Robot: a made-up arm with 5 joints.
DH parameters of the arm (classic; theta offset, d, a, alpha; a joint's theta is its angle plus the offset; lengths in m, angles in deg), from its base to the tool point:
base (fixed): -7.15 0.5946 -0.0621 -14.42
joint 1: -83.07 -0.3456 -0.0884 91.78
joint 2: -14.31 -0.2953 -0.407 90
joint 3: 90 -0.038 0.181 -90
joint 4: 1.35 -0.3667 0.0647 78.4
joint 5: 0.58 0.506 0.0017 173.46
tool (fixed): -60.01 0.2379 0 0
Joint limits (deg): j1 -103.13..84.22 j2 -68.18..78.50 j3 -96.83..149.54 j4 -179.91..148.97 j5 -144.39..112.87
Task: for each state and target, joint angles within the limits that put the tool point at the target. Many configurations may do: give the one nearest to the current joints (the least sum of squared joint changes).
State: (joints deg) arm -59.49 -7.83 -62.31 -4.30 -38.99
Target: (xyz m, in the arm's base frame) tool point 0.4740 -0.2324 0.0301
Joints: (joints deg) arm -24.59 30.87 -65.05 -18.10 -39.04
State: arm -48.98 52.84 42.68 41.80 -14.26
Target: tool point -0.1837 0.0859 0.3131
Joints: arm -5.36 23.75 -5.01 88.19 -8.18
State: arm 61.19 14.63 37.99 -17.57 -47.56
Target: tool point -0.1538 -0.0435 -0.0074
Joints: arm 62.11 33.35 7.61 -5.63 -45.03
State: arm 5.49 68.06 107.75 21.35 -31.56
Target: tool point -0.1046 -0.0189 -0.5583
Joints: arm 9.83 77.62 98.85 17.50 -31.64
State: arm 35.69 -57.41 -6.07 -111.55 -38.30
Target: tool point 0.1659 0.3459 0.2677
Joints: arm 47.49 -53.30 -13.52 -99.51 -36.70
